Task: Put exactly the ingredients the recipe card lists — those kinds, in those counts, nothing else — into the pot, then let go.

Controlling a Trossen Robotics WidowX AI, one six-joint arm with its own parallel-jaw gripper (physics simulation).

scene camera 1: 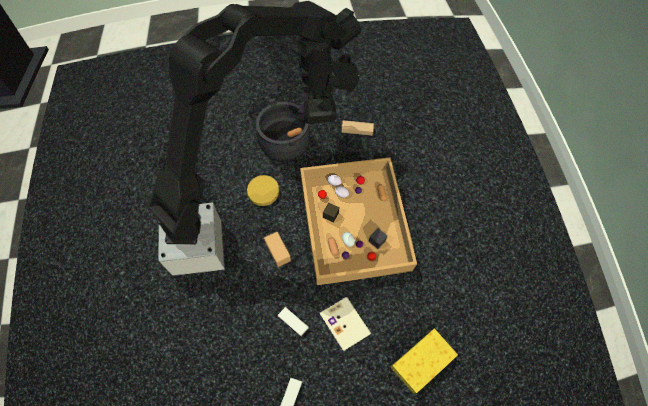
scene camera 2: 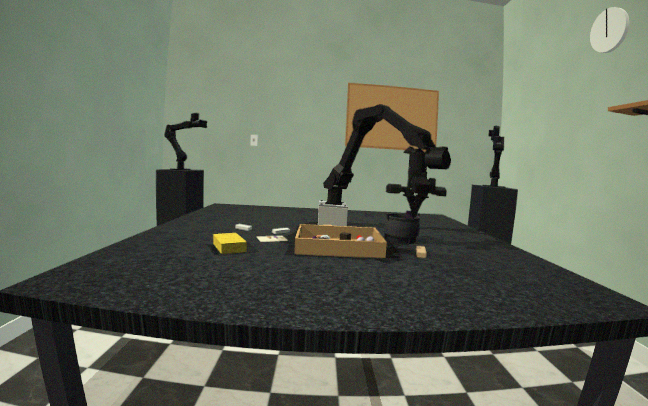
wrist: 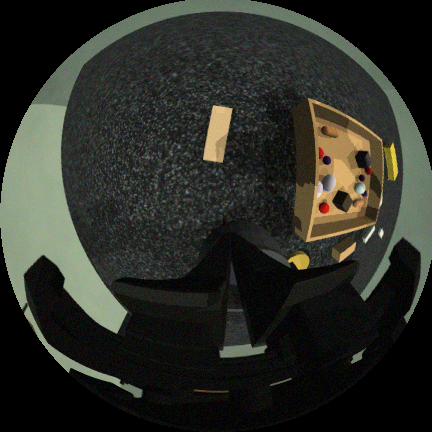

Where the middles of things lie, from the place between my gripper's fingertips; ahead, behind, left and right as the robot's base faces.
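Scene:
Dark pot [scene camera 2: 398, 229]: my gripper 3 cm to the left of it, 8 cm past it, 5 cm above it. Wooden tray [scene camera 1: 361, 214]: 8 cm ahead of my hand, 23 cm to the right, 7 cm below. Yellow disc [scene camera 1: 263, 190]: 12 cm behind my hand, 16 cm to the right, 9 cm below. Going by their middles, of the things named here, dark pot nearest to my gripper, wooden tray farthest.

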